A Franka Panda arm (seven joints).
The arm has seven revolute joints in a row. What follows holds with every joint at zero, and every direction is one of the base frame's.
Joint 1 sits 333 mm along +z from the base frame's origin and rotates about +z.
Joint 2 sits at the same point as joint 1 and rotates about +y.
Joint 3 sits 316 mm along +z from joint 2 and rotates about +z.
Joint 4 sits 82.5 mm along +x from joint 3 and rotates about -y.
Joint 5 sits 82.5 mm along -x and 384 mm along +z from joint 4 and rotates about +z.
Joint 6 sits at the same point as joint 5 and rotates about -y.
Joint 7 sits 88 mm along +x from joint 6 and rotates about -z.
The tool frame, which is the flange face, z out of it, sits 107 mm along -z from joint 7; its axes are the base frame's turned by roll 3.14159, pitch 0 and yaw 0 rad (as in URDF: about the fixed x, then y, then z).
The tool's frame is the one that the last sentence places.
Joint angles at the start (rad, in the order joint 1, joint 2, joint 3, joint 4, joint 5, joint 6, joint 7): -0.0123, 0.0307, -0.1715, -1.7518, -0.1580, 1.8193, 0.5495
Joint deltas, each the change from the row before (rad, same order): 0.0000, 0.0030, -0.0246, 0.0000, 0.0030, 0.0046, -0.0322; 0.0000, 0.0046, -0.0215, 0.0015, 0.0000, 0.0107, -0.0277; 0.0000, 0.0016, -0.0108, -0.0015, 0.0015, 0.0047, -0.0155; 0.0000, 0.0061, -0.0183, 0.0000, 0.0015, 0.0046, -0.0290; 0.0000, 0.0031, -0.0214, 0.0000, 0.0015, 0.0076, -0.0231; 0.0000, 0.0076, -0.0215, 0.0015, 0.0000, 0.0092, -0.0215; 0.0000, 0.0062, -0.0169, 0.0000, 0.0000, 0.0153, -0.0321; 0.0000, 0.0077, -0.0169, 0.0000, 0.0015, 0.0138, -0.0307; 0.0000, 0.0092, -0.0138, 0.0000, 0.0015, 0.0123, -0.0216; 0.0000, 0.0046, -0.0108, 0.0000, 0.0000, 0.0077, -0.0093; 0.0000, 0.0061, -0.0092, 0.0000, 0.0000, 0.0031, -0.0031
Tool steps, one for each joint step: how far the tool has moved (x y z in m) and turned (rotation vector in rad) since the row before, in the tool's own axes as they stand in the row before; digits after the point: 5 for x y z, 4 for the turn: 0.00695, 0.01128, 0.00338, -0.0004, -0.0022, -0.0077; 0.00692, 0.00951, 0.00271, 0.0000, 0.0051, -0.0070; 0.00283, 0.00491, 0.00210, 0.0003, -0.0001, -0.0050; 0.00505, 0.00802, 0.00451, -0.0030, -0.0030, -0.0116; 0.00542, 0.01026, 0.00280, -0.0005, 0.0018, -0.0021; 0.00606, 0.00964, 0.00442, -0.0036, 0.0018, -0.0014; 0.00522, 0.00729, 0.00344, -0.0006, 0.0077, -0.0166; 0.00487, 0.00714, 0.00439, -0.0012, 0.0047, -0.0150; 0.00412, 0.00536, 0.00510, -0.0024, 0.0025, -0.0093; 0.00270, 0.00490, 0.00271, -0.0023, 0.0026, 0.0004; 0.00208, 0.00390, 0.00381, -0.0043, -0.0028, 0.0048
